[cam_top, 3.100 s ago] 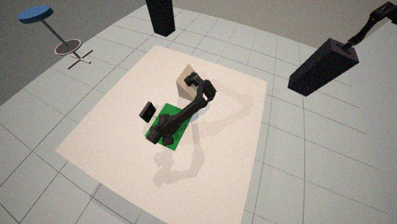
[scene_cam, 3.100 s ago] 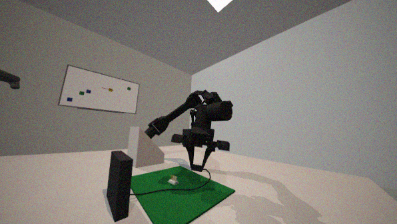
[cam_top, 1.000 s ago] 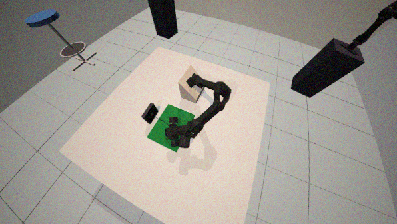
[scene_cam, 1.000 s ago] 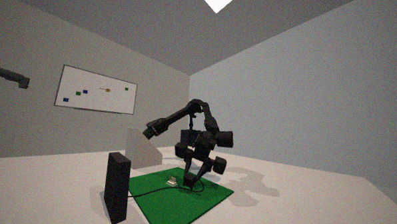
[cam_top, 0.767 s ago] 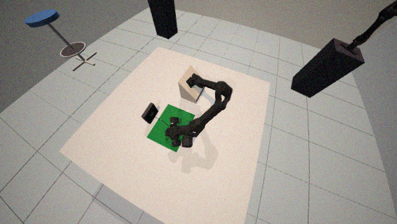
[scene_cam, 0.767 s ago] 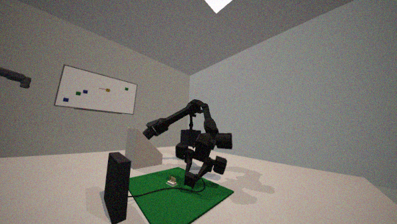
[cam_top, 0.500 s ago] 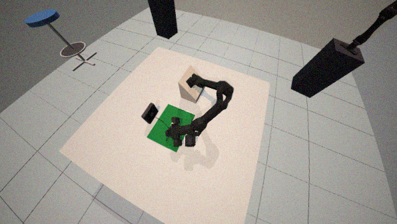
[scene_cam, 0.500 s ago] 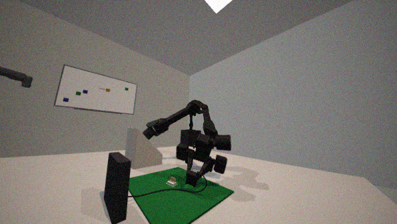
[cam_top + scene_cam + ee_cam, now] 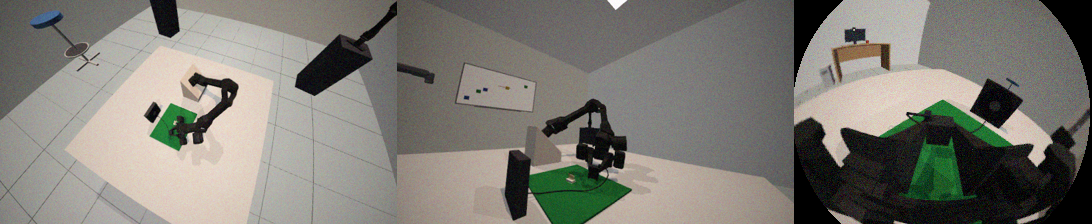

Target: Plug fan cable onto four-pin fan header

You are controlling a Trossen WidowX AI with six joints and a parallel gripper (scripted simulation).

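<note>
Now: the pale four-pin header 90 mm behind my gripper tip, 60 mm below it and 40 mm to the right of it. From my gripper tip the other things lie so: black plug (10 mm below); then black fan (200 mm to the right, 50 mm behind); then green board (80 mm below, 70 mm behind, 40 mm to the right).
</note>
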